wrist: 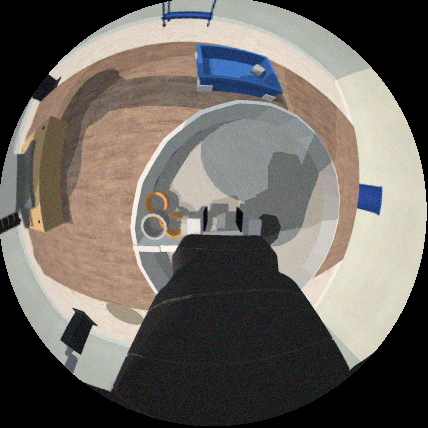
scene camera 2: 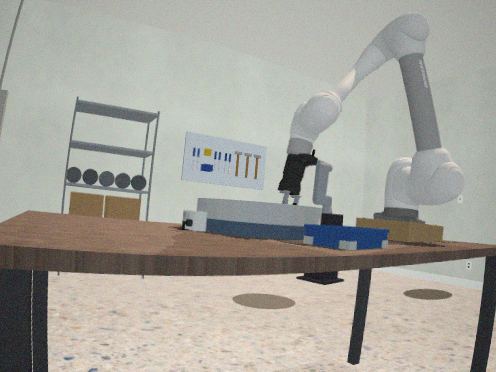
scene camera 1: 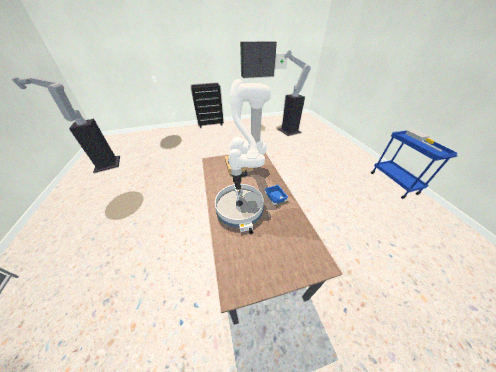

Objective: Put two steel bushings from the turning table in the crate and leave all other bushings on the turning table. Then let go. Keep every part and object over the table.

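Places are measured from the arm's base along level axes (x ahead, y left, z up), in millimetres.
Pixels of known places: gripper, fingertip midpoint: [wrist: 221, 214] [scene camera 1: 241, 193]; arm's base, origin of the base link: [scene camera 2: 400, 222].
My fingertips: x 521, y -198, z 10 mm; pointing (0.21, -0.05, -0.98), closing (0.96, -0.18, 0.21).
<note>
For each thing: its top centre in the pictures, then the offset to it from my fingertips. "*": a spot on its surface instead. Level surfaces: height alone.
- wooden table, its level: dz -84 mm
- small grey piece, surface spot: [wrist: 217, 210] * dx +2, dy -2, dz -31 mm
- blue crate, middle of its top: [scene camera 2: 348, 227] [wrist: 240, 61] [scene camera 1: 276, 192] dx +110, dy +316, dz -34 mm
- turning table with one grey bushing, middle of its top: [wrist: 260, 66] dx +176, dy +332, dz -47 mm
- dark shape, surface spot: [wrist: 270, 227] * dx +92, dy -51, dz -23 mm
- turning table's small control box, surface spot: [scene camera 2: 193, 220] * dx +342, dy -62, dz -53 mm
The round grey turning table [scene camera 1: 221, 214] [scene camera 2: 246, 211] [wrist: 239, 104] stands on the wooden table [scene camera 1: 272, 266]. At its left rim in the wrist view lie a steel bushing [wrist: 153, 226] and two orange bushings [wrist: 156, 201] [wrist: 174, 230], close together. My gripper [scene camera 1: 239, 198] [scene camera 2: 290, 201] [wrist: 221, 214] is open and low over the turning table's middle. A small grey piece [wrist: 217, 210] shows between the open fingers; I cannot tell whether they touch it. The blue crate [scene camera 1: 276, 194] [scene camera 2: 342, 236] [wrist: 235, 71] stands beside the turning table with one grey bushing [wrist: 258, 70] in it.
A dark shape [wrist: 270, 227] lies by my right finger. The turning table's small control box [scene camera 1: 245, 227] [scene camera 2: 193, 220] sits at its front. The arm's wooden base block [scene camera 2: 394, 229] [wrist: 47, 171] is at the table's far end. A blue cart [scene camera 1: 405, 162] stands off to the right.
</note>
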